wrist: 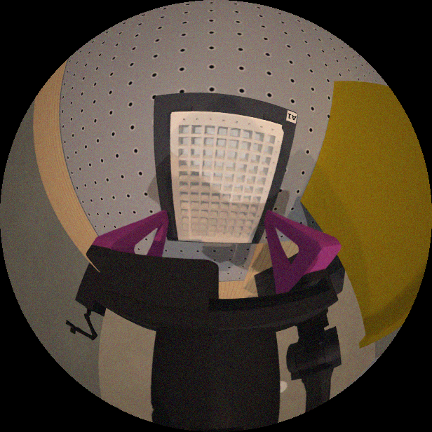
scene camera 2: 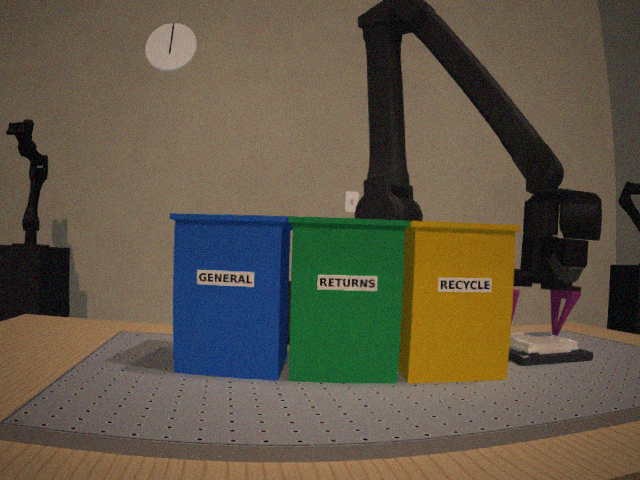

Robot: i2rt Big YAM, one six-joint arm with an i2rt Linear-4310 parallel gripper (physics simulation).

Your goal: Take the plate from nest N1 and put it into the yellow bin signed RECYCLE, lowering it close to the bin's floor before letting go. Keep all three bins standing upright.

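Frame: origin at the arm's base, x ahead, y left, z up, level; metres.
Where they show: gripper, between the fingertips: (scene camera 2: 530,335).
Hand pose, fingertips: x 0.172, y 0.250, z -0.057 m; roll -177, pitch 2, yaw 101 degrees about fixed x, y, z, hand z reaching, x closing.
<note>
Things, the pixels of their centre, and the offset from my fingertips. "*": a spot on its surface instead. Level surfaces: height alone.
- white plate, middle of its body: (scene camera 2: 535,342) dy +0.001, dx +0.025, dz -0.007 m
- dark nest, a spot on its surface: (scene camera 2: 576,356) * dy +0.039, dx +0.102, dz -0.018 m
- yellow bin signed RECYCLE, middle of its body: (scene camera 2: 448,299) dy -0.160, dx +0.109, dz +0.064 m
- green RETURNS bin, middle of its body: (scene camera 2: 343,297) dy -0.291, dx +0.114, dz +0.064 m
- blue GENERAL bin, middle of its body: (scene camera 2: 236,293) dy -0.423, dx +0.120, dz +0.064 m
- grey perforated board, height of its surface: dz -0.026 m
A white plate (scene camera 2: 542,342) (wrist: 225,175) with a grid of square wells lies flat in a dark nest (scene camera 2: 576,356) (wrist: 162,135) right of the bins. The nest's small corner label is hard to read. My gripper (scene camera 2: 534,327) (wrist: 216,215) is open and empty, pointing down low over the plate, its magenta fingertips apart towards the plate's two long sides. In scene camera 2 one finger is partly hidden behind the yellow bin. The yellow bin signed RECYCLE (scene camera 2: 460,330) (wrist: 375,200) stands upright close beside the nest; its inside is hidden.
The green RETURNS bin (scene camera 2: 346,330) and the blue GENERAL bin (scene camera 2: 227,325) stand upright in a row left of the yellow one. All stand on a grey perforated board (scene camera 2: 248,413) (wrist: 110,100) on a wooden table. The yellow bin's wall rises close to the gripper's right in the wrist view.
</note>
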